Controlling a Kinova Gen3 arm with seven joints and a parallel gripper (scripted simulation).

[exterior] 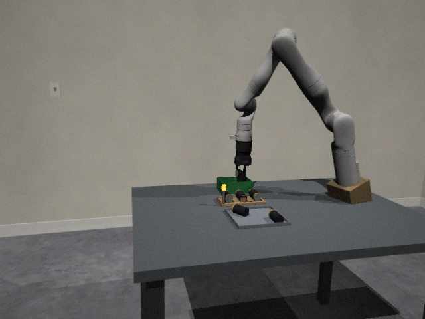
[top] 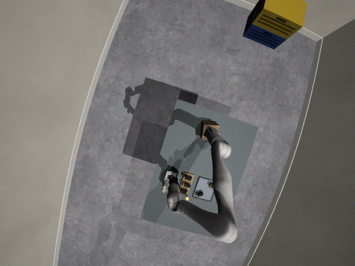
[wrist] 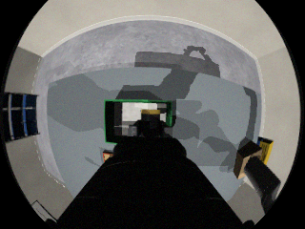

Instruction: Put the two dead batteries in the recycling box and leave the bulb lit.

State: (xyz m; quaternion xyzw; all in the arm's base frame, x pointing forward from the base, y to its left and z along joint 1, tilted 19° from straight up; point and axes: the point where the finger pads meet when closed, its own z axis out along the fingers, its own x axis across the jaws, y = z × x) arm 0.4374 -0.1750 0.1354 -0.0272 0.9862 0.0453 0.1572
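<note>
Now: the green recycling box 8 cm below my hand and 3 cm ahead of it. The rest, counted from my hand: grey tray 34 cm to the left, 9 cm below, 3 cm ahead.
</note>
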